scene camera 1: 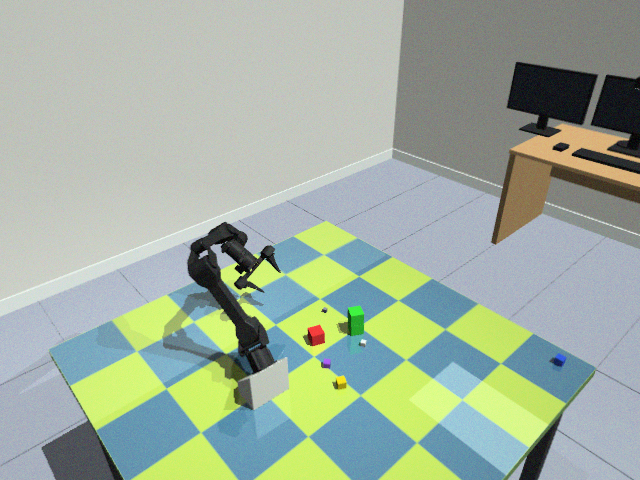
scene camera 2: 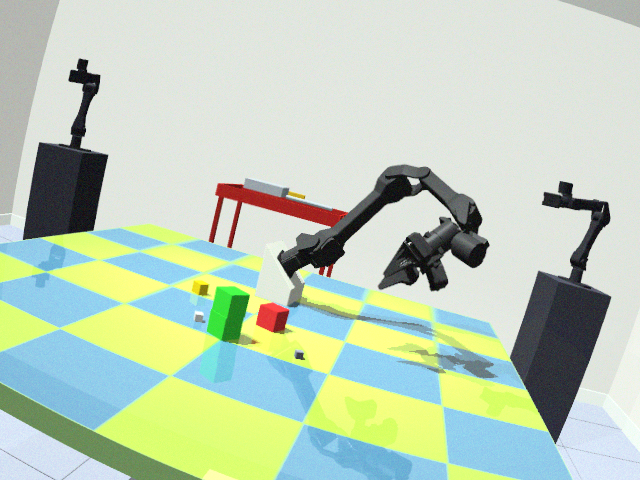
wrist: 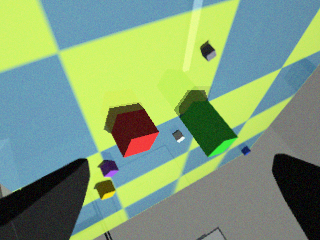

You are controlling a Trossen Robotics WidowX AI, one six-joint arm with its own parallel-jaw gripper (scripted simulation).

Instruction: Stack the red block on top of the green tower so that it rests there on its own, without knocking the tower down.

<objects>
gripper: scene camera 1 272, 282; scene camera 2; wrist
same spot on gripper: (wrist: 56, 199) = (scene camera 2: 391, 282)
</objects>
